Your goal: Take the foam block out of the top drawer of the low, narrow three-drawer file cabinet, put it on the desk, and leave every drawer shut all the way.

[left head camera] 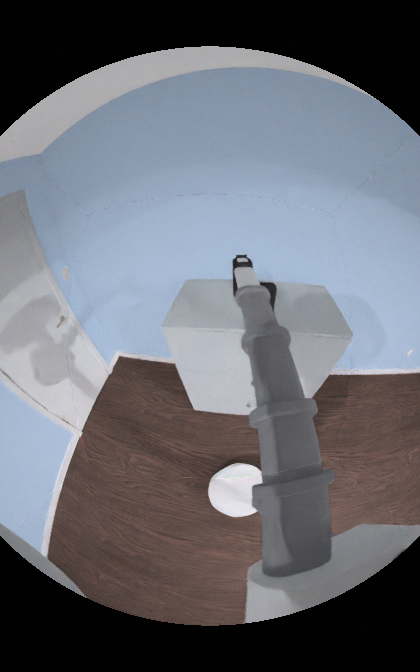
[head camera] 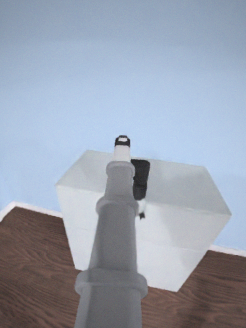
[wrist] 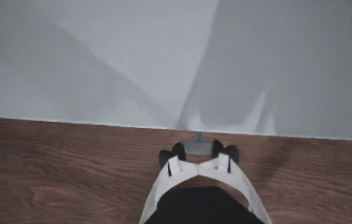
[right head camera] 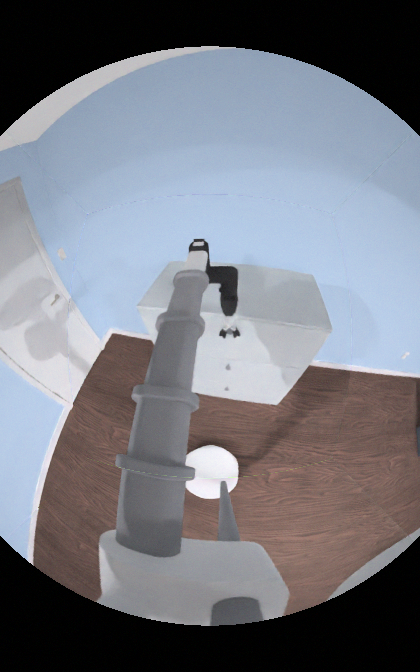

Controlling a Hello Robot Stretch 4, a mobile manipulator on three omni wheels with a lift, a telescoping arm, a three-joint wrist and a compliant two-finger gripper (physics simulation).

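Places are measured from the robot's base along level axes (x back, y left, z down), in centimetres.
Pixels of known places: gripper, fingertip midpoint: (head camera: 135, 218).
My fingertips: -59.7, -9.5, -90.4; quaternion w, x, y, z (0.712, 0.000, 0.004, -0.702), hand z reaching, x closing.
Behind a point stands the place of what it marks, as x, y, z.
The low, pale grey file cabinet (head camera: 80, 220) @[-68.5, 22.8, -74.0] (left head camera: 210, 360) (right head camera: 270, 350) (wrist: 125, 75) @[-68.2, -4.4, -100.1] stands against the blue wall. Its top drawer looks shut, and two lower handles (right head camera: 228, 366) (right head camera: 228, 388) show below my gripper in the right head view. The top drawer's small grey handle (wrist: 198, 147) @[-61.2, -9.6, -94.4] sticks out past the cabinet's front edge in the wrist view. My gripper (head camera: 142, 215) (right head camera: 230, 333) (wrist: 197, 153) @[-59.7, -9.5, -90.4] is at this handle, its dark fingertips pressed on either side of it. In the left head view the arm hides the gripper. The foam block and the desk do not show clearly.
My grey telescoping arm (head camera: 116, 240) @[-21.7, -0.2, -132.4] (left head camera: 290, 440) (right head camera: 162, 425) reaches over the wooden floor (left head camera: 150, 475) (right head camera: 310, 450) to the cabinet. A white round thing (left head camera: 232, 492) (right head camera: 212, 465) is on the floor before the cabinet. A pale door (left head camera: 30, 295) (right head camera: 25, 280) is at the left.
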